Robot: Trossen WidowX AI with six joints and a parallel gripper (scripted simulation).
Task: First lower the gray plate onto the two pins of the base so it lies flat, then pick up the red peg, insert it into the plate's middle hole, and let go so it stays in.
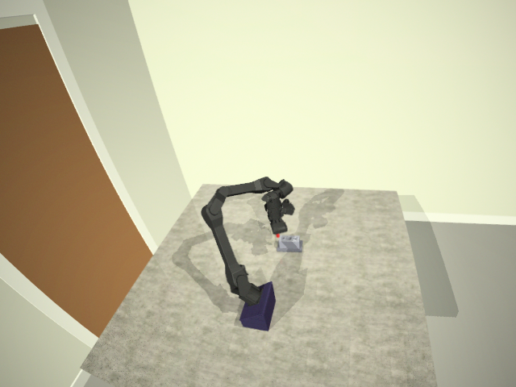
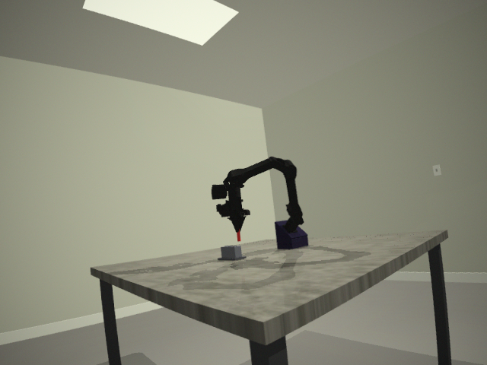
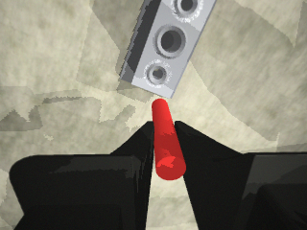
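My gripper tip is 1 cm short of the gray plate, 5 cm to the left of it and 7 cm above it. Round my gripper tip: pin base (1 cm ahead, 5 cm to the right, 11 cm below); then red peg (right at my gripper tip).
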